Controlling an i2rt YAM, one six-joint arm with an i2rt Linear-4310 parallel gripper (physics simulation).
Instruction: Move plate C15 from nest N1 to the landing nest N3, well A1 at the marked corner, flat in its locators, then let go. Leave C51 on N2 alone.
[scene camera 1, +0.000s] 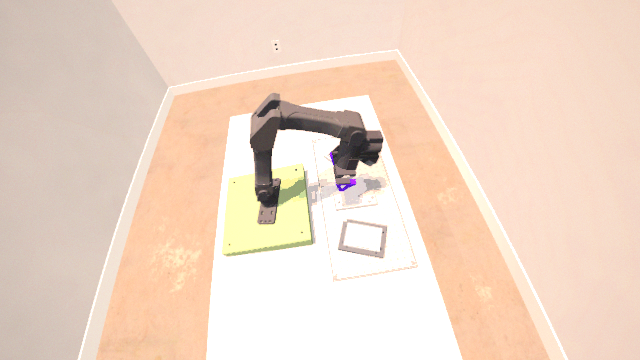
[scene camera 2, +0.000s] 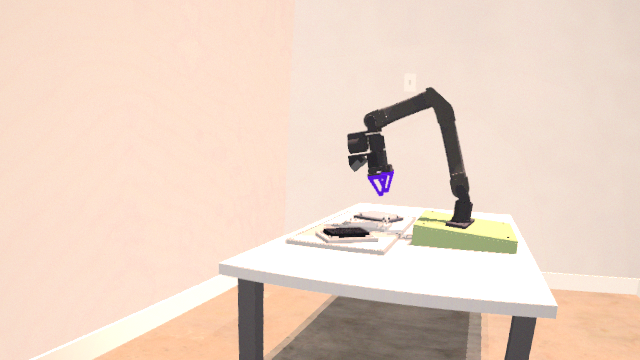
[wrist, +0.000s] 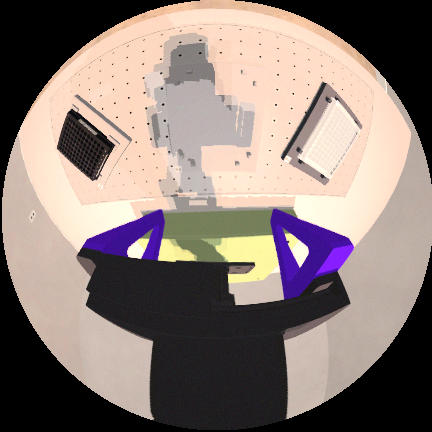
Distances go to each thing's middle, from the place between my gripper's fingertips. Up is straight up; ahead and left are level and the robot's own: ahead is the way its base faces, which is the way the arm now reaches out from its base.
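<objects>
There is a black plate (wrist: 87, 148), and it sits 23 cm to the left of my hand, 3 cm ahead of it and 10 cm below it. As for the grey-framed white plate (scene camera 1: 360, 236), I find it 18 cm to the right of my hand and 8 cm ahead of it, 10 cm below.
</objects>
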